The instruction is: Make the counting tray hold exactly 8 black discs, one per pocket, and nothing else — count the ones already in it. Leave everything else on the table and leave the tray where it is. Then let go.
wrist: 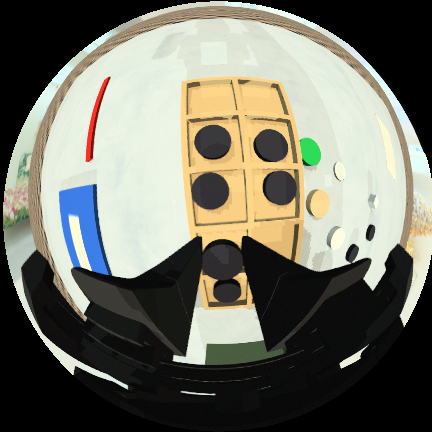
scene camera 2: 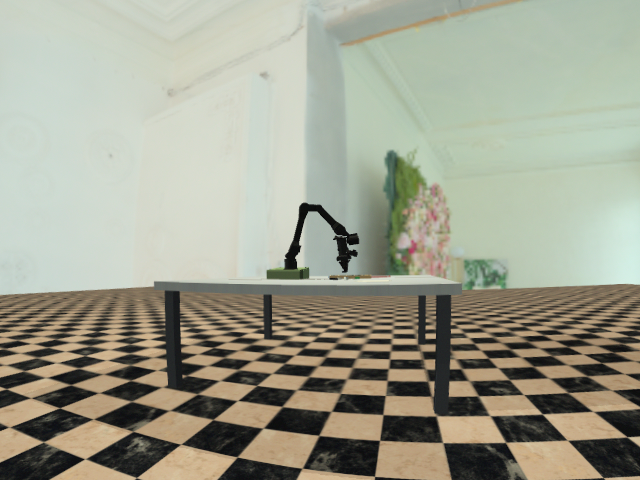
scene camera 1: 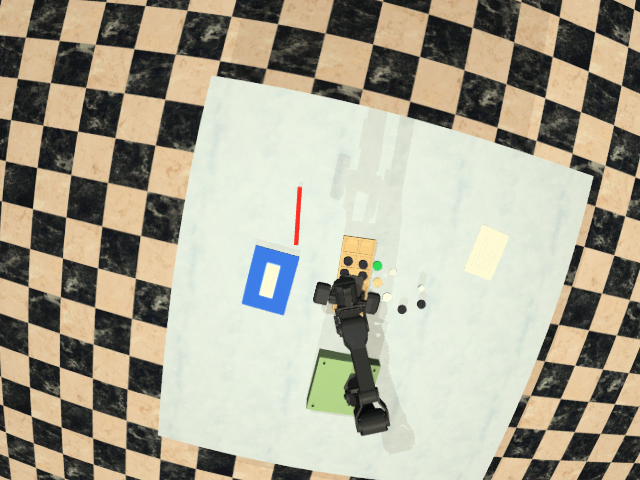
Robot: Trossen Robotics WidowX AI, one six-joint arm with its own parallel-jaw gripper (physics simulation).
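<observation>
The tan counting tray [scene camera 1: 368, 246] [wrist: 212, 97] has two columns of pockets. In the wrist view, both far-end pockets are empty and the two rows behind them hold one black disc per pocket. Another black disc [wrist: 227, 290] sits in the left pocket nearest the arm base. My gripper [wrist: 221, 241] [scene camera 2: 344, 270] is shut on a black disc [wrist: 222, 259] and holds it above the tray's left column, over the fourth row. The right pocket there looks bare; a finger hides the near right pocket. Two loose black discs [scene camera 1: 402, 309] [scene camera 1: 421, 304] [wrist: 352, 253] [wrist: 370, 232] lie right of the tray.
Beside the tray's right side are a green disc [scene camera 1: 377, 265] [wrist: 310, 152], a tan disc [scene camera 1: 377, 282] [wrist: 318, 203], two whitish discs [scene camera 1: 392, 272] [scene camera 1: 387, 297] and a small white block [scene camera 1: 421, 288]. A blue frame [scene camera 1: 250, 279] and red bar [scene camera 1: 297, 215] lie left; a cream card [scene camera 1: 485, 252] lies right.
</observation>
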